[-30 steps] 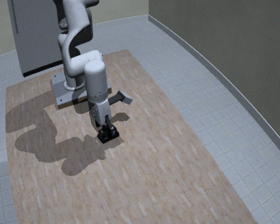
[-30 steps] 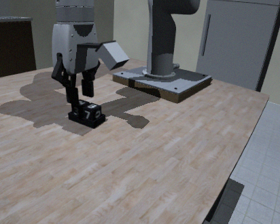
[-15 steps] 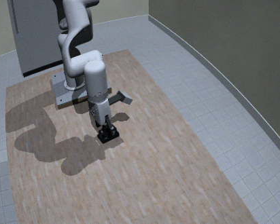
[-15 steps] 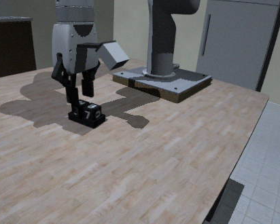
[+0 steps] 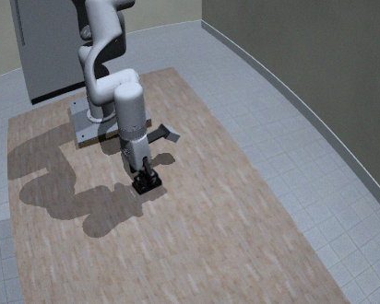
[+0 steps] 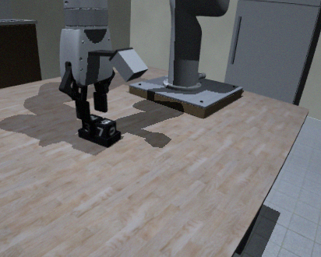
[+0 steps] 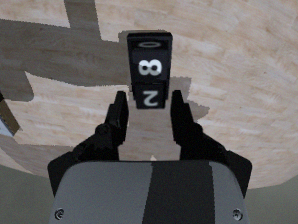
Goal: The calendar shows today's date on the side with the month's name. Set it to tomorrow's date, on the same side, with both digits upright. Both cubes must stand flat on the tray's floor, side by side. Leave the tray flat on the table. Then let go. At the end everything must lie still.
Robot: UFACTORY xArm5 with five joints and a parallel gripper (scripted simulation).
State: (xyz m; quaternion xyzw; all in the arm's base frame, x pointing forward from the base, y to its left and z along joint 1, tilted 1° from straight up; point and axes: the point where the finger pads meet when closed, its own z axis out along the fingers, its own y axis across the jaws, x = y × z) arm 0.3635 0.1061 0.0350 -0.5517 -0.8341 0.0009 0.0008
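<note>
Now: hand 60 mm above the tray, 20 mm to the right of it and 10 mm past it.
</note>
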